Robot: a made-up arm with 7 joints. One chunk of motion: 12 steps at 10 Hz.
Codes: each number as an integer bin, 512 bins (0 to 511) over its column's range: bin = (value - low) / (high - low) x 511, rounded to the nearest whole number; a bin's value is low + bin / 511 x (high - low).
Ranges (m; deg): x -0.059..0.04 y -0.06..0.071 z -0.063..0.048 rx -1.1..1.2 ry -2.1..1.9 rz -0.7..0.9
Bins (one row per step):
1: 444 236 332 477 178 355
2: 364 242 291 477 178 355
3: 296 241 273 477 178 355
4: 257 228 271 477 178 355
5: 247 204 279 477 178 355
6: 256 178 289 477 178 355
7: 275 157 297 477 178 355
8: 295 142 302 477 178 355
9: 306 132 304 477 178 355
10: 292 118 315 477 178 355
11: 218 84 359 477 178 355
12: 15 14 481 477 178 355
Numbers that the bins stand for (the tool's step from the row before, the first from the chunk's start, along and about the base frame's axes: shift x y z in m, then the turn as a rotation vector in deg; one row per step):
1: 0.02702 0.00050 0.00912 1.047 -0.707 0.412
2: 0.01152 0.00204 0.00021 1.047 -0.707 0.412
3: -0.00165 0.00178 -0.00370 1.047 -0.707 0.412
4: -0.00921 -0.00155 -0.00413 1.047 -0.707 0.412
5: -0.01115 -0.00770 -0.00240 1.047 -0.707 0.412
6: -0.00940 -0.01437 -0.00022 1.047 -0.707 0.412
7: -0.00572 -0.01975 0.00151 1.047 -0.707 0.412
8: -0.00185 -0.02360 0.00260 1.047 -0.707 0.412
9: 0.00028 -0.02616 0.00304 1.047 -0.707 0.412
10: -0.00243 -0.02975 0.00542 1.047 -0.707 0.412
11: -0.01677 -0.03847 0.01498 1.047 -0.707 0.412
12: -0.05609 -0.05641 0.04148 1.047 -0.707 0.412

